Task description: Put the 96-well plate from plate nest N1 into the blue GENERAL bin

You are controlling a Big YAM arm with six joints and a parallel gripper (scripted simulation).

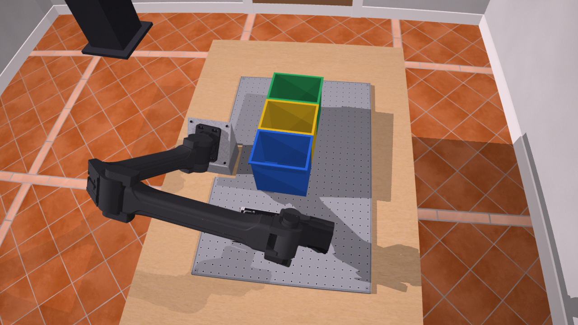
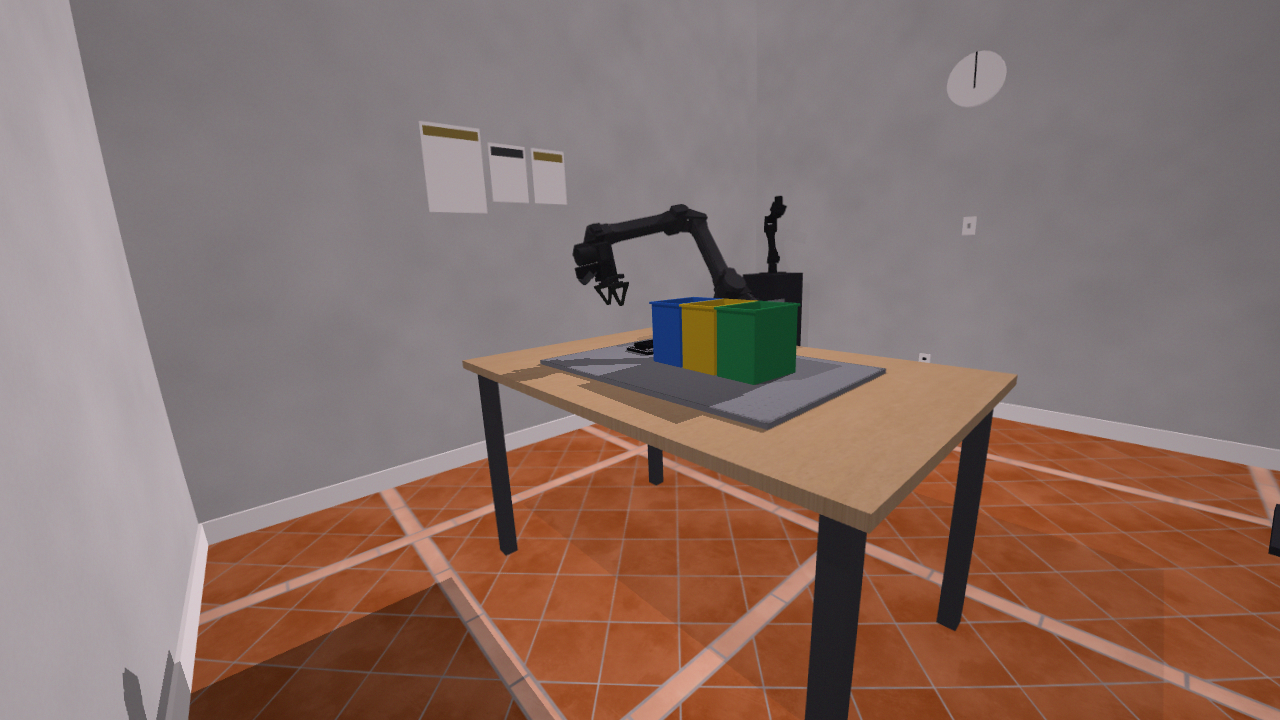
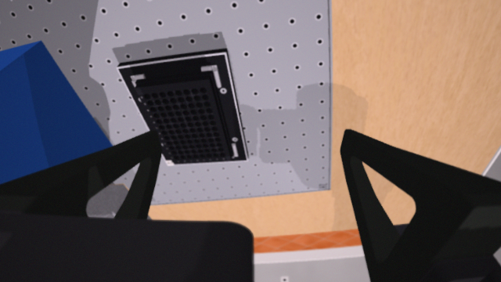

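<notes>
The black 96-well plate is 14 cm below my hand, 11 cm behind it and 9 cm to the left of it. From my hand the other things lie so: yellow bin: 42 cm to the left, 9 cm behind, 7 cm below; blue bin: 29 cm to the left, 8 cm behind, 7 cm below; plate nest N1: 16 cm below, 11 cm behind, 9 cm to the left.
</notes>
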